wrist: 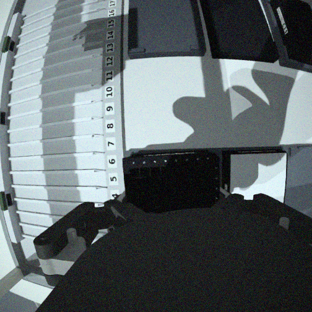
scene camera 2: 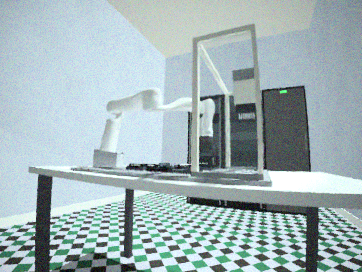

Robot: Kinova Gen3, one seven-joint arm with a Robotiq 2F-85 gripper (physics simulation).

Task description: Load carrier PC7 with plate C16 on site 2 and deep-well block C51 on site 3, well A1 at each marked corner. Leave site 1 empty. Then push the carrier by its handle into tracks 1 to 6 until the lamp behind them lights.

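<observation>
My gripper [wrist: 171, 196] [scene camera 2: 207, 161] stands wide, shut on a black welled block [wrist: 170, 175] by its two short sides. Small pale dots run along the block's far edge. No label on it can be read, so I cannot tell whether it is C16 or C51. It lies beside track numbers 4 to 6 of the numbered track bed [wrist: 55, 162]. A dark-rimmed rectangular opening with a pale floor [wrist: 267, 172] is right of it in the wrist view. Whether the block rests on the carrier is hidden. The carrier's handle and label cannot be made out.
In the wrist view, a grey-blue tray [wrist: 167, 25], a black tray [wrist: 240, 30] and a black item with a white label [wrist: 300, 30] stand at the top. Small dark green-black blocks [wrist: 8, 44] line the bed's left edge. A tall pale frame [scene camera 2: 195, 105] stands around the arm's end.
</observation>
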